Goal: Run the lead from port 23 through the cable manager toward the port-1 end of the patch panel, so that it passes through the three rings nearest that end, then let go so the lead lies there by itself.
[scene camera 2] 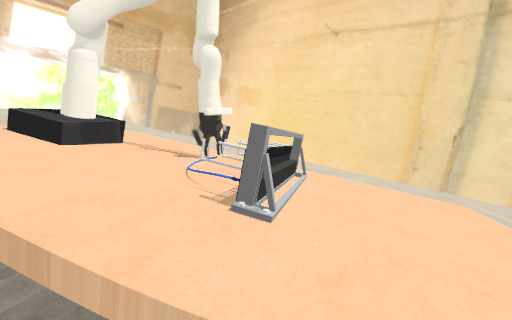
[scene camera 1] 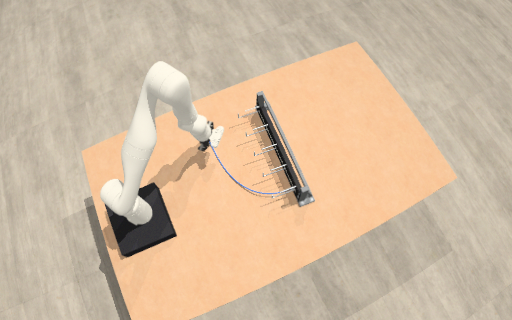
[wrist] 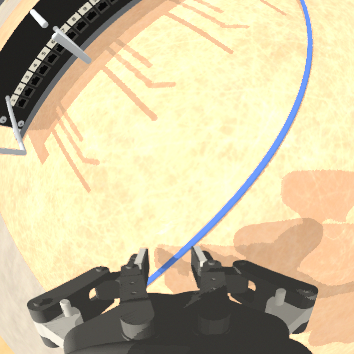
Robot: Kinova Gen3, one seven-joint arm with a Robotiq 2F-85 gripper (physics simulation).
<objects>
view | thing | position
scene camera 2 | gripper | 213,156
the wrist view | gripper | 169,257
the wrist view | black patch panel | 20,113
</objects>
